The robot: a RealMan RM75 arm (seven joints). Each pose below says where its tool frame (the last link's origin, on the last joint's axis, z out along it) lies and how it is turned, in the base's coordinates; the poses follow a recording.
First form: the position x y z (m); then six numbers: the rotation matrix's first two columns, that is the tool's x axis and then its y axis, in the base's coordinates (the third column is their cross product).
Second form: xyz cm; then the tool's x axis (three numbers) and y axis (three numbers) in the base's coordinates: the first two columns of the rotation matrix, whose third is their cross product. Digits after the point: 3 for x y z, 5 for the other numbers.
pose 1, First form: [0.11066 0.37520 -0.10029 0.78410 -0.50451 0.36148 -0.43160 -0.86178 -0.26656]
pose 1, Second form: [11.066 37.520 -10.029 0.78410 -0.50451 0.36148 -0.43160 -0.86178 -0.26656]
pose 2, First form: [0.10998 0.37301 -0.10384 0.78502 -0.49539 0.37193 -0.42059 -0.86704 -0.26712]
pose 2, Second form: [10.998 37.301 -10.384 0.78502 -0.49539 0.37193 -0.42059 -0.86704 -0.26712]
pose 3, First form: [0.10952 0.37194 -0.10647 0.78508 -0.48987 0.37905 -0.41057 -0.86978 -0.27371]
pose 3, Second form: [10.952 37.194 -10.647 0.78508 -0.48987 0.37905 -0.41057 -0.86978 -0.27371]
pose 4, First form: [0.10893 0.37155 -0.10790 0.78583 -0.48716 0.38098 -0.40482 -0.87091 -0.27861]
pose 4, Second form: [10.893 37.155 -10.790 0.78583 -0.48716 0.38098 -0.40482 -0.87091 -0.27861]
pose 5, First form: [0.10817 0.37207 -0.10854 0.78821 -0.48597 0.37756 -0.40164 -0.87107 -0.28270]
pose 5, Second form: [10.817 37.207 -10.854 0.78821 -0.48597 0.37756 -0.40164 -0.87107 -0.28270]
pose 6, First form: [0.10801 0.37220 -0.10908 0.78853 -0.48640 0.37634 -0.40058 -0.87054 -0.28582]
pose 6, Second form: [10.801 37.220 -10.908 0.78853 -0.48640 0.37634 -0.40058 -0.87054 -0.28582]
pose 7, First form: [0.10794 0.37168 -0.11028 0.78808 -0.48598 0.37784 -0.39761 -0.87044 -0.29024]
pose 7, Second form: [10.794 37.168 -11.028 0.78808 -0.48598 0.37784 -0.39761 -0.87044 -0.29024]
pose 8, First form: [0.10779 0.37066 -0.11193 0.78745 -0.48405 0.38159 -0.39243 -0.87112 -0.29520]
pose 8, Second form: [10.779 37.066 -11.193 0.78745 -0.48405 0.38159 -0.39243 -0.87112 -0.29520]
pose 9, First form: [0.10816 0.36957 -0.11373 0.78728 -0.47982 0.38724 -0.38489 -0.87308 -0.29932]
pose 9, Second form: [10.816 36.957 -11.373 0.78728 -0.47982 0.38724 -0.38489 -0.87308 -0.29932]
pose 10, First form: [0.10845 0.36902 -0.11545 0.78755 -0.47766 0.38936 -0.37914 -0.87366 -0.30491]
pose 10, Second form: [10.845 36.902 -11.545 0.78755 -0.47766 0.38936 -0.37914 -0.87366 -0.30491]
